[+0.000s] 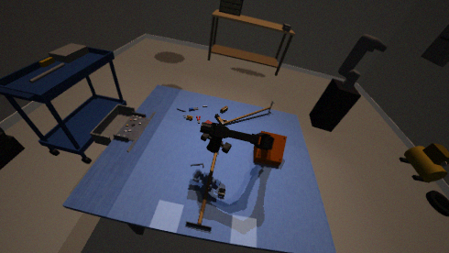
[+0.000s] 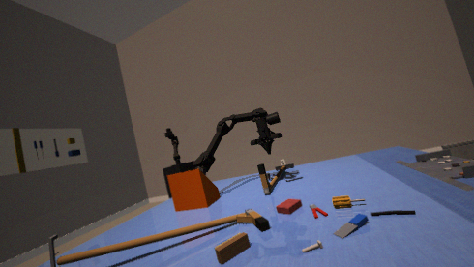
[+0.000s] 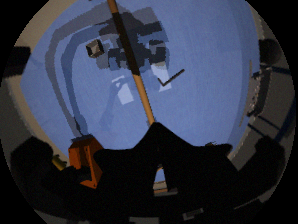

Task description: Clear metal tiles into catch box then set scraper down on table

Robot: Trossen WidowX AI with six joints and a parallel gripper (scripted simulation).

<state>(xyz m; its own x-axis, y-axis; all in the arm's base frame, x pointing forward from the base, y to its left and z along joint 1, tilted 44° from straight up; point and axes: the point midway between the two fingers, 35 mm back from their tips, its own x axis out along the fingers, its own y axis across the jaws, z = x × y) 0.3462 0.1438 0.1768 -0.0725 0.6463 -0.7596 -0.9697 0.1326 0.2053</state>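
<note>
My gripper tip is now 20 mm past the long scraper, 110 mm to the right of it and 110 mm above it. Round my gripper tip: red block (140 mm ahead, 370 mm to the right, 160 mm below); then hex key (70 mm ahead, 40 mm to the left, 170 mm below); then yellow screwdriver (320 mm ahead, 380 mm to the right, 150 mm below).
</note>
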